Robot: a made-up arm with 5 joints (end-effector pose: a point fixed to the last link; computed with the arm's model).
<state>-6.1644 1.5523 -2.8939 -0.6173 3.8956</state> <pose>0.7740 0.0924 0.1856 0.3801 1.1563 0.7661</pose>
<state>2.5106 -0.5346 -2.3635 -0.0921 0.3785</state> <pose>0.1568 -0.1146 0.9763 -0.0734 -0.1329 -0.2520</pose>
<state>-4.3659 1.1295 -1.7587 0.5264 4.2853</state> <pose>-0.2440 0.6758 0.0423 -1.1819 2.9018 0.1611</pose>
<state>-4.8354 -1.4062 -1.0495 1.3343 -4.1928</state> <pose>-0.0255 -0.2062 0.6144 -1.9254 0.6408 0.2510</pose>
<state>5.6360 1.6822 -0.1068 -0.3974 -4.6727</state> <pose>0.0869 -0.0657 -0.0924 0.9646 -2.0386 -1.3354</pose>
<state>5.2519 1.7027 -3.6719 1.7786 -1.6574</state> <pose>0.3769 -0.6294 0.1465 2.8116 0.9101 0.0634</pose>
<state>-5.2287 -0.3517 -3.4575 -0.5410 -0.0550</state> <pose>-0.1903 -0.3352 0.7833 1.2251 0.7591 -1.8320</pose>
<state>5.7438 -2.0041 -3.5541 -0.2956 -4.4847</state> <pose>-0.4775 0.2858 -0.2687 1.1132 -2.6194 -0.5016</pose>
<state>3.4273 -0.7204 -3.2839 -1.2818 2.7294</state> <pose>0.4935 0.1450 0.6197 2.5442 0.9257 1.4710</pose>
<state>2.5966 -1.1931 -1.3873 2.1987 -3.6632</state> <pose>0.1782 -0.1080 0.6488 -2.9082 0.0340 0.4839</pose>
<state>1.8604 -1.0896 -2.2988 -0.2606 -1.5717</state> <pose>0.1631 -0.5472 0.7551 -0.1050 0.7178 -2.7687</pose>
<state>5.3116 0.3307 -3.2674 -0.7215 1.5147</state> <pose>0.0754 -0.1104 0.8989 0.2227 -0.6553 -2.5237</pose>
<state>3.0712 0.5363 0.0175 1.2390 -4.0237</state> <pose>-0.1229 0.0087 0.2135 1.4803 0.6361 1.7911</pose>
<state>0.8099 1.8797 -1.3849 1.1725 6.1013</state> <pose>0.1684 0.1768 -0.3578 1.6277 0.8805 -1.9387</pose>
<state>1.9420 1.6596 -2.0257 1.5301 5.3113</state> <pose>-0.1999 0.5135 -0.2594 0.2576 2.2524 -1.3197</pose>
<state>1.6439 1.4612 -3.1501 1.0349 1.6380</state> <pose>-0.0593 0.8096 0.2205 -2.4885 -0.0073 0.0592</pose>
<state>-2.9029 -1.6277 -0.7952 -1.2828 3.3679</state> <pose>0.3896 0.0948 0.5242 -0.7692 -0.0048 -2.5832</pose>
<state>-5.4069 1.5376 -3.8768 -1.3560 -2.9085</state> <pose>0.3318 0.3984 0.3852 0.1841 -0.5525 1.0797</pose>
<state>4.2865 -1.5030 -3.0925 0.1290 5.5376</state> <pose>0.3340 0.7362 0.2295 -1.0803 0.7803 0.3388</pose>
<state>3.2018 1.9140 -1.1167 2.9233 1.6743</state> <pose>-0.2279 -0.0137 -0.1939 -0.4741 -0.4540 1.6804</pose>
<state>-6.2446 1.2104 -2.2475 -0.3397 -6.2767</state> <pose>0.8012 0.0309 0.2158 -2.4040 -0.0386 -1.9774</pose>
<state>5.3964 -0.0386 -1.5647 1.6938 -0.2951</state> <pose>0.2488 -0.3051 0.6261 -2.9548 0.9006 0.1162</pose>
